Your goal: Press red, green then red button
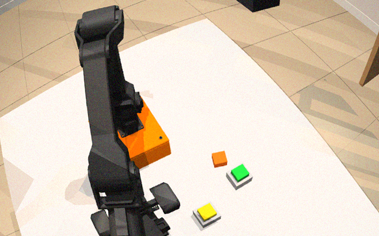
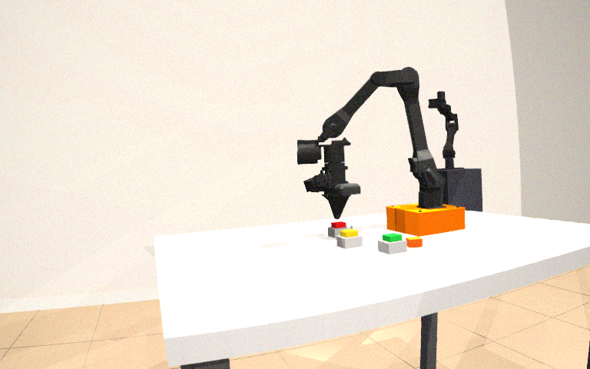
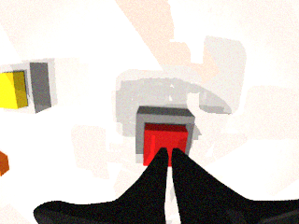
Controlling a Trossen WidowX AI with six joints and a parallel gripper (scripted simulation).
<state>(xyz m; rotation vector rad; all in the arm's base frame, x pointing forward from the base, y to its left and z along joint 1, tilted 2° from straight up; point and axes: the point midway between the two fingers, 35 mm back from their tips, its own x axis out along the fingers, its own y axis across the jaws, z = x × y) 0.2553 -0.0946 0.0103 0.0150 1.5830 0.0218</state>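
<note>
Right now my gripper tip is 20 mm above the red button. From my gripper tip the other things lie so: yellow button (40 mm ahead, 150 mm to the left, 20 mm below); then small orange block (80 mm behind, 250 mm to the left, 40 mm below); then green button (10 mm behind, 270 mm to the left, 20 mm below).
</note>
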